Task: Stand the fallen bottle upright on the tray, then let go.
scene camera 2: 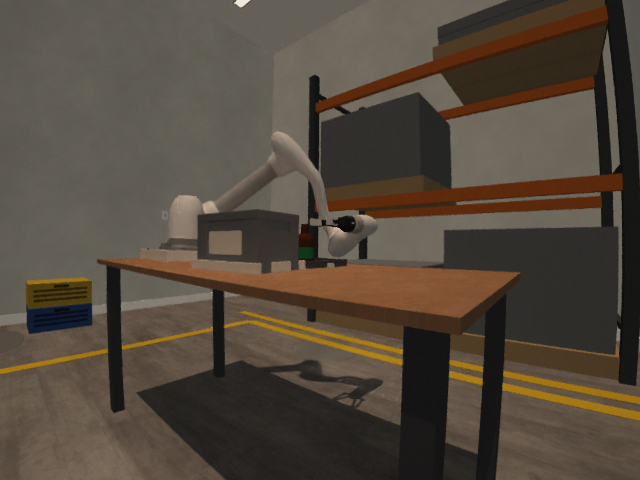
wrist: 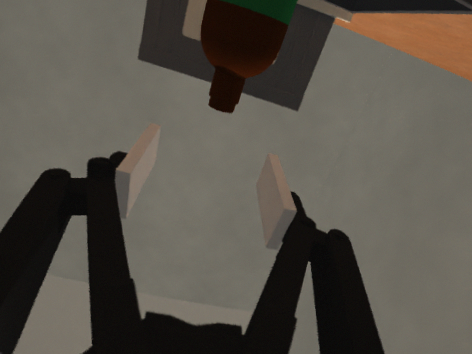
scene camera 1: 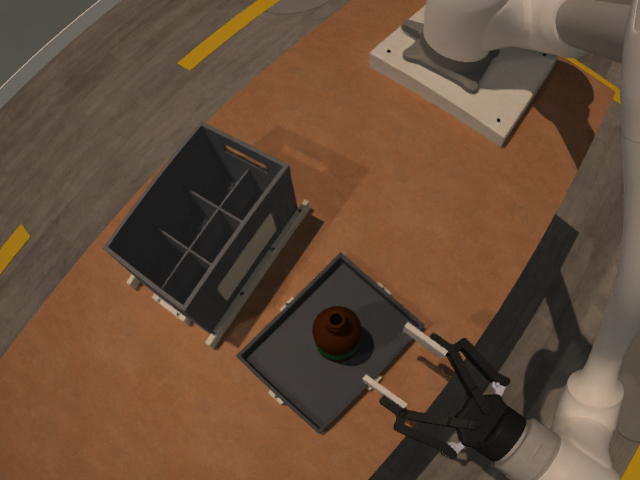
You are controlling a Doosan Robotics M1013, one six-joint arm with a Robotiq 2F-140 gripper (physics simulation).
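Seen in the pictures: gripper, between the fingertips: (scene camera 2: 318, 221) (wrist: 211, 157) (scene camera 1: 384, 352); arm's base, origin of its link: (scene camera 2: 184, 250) (scene camera 1: 452, 53).
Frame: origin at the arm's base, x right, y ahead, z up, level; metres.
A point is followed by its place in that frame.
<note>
The brown bottle (scene camera 1: 336, 330) {x -0.118, y 0.674, z 0.105 m} (scene camera 2: 306, 240) {x -0.085, y 0.690, z 0.051 m} (wrist: 245, 37) {x -0.146, y 0.668, z 0.045 m} with a green band stands upright on the dark tray (scene camera 1: 305, 384) {x -0.106, y 0.756, z -0.040 m} (scene camera 2: 338, 262) {x -0.126, y 0.807, z -0.030 m}, near the tray's middle. Its neck points up in both scene views. My gripper (scene camera 1: 404, 364) (scene camera 2: 315, 222) {x -0.193, y 0.671, z 0.131 m} (wrist: 211, 157) {x -0.193, y 0.671, z 0.131 m} is open and empty. In scene camera 1 its two pale fingertips are at the tray's lower right edge, apart from the bottle. In the wrist view the bottle is beyond the fingertips, with nothing between them. The bottle's base is hidden in scene camera 2 and in the wrist view.
A dark divided crate (scene camera 1: 253, 253) {x 0.075, y 0.626, z 0.030 m} (scene camera 2: 279, 242) {x 0.167, y 0.777, z 0.041 m} (wrist: 310, 65) {x 0.074, y 0.768, z 0.057 m} stands beside the tray on pale-ended supports. The arm's pale base plate (scene camera 1: 444, 93) {x -0.034, y 0.126, z -0.001 m} (scene camera 2: 168, 254) {x 0.147, y 0.116, z -0.013 m} is fixed on the brown table (scene camera 1: 413, 206) {x -0.092, y 0.378, z -0.045 m} (scene camera 2: 361, 289) {x 0.337, y 1.127, z -0.045 m}. A tall rack (scene camera 2: 313, 139) with large grey boxes stands behind the table.
</note>
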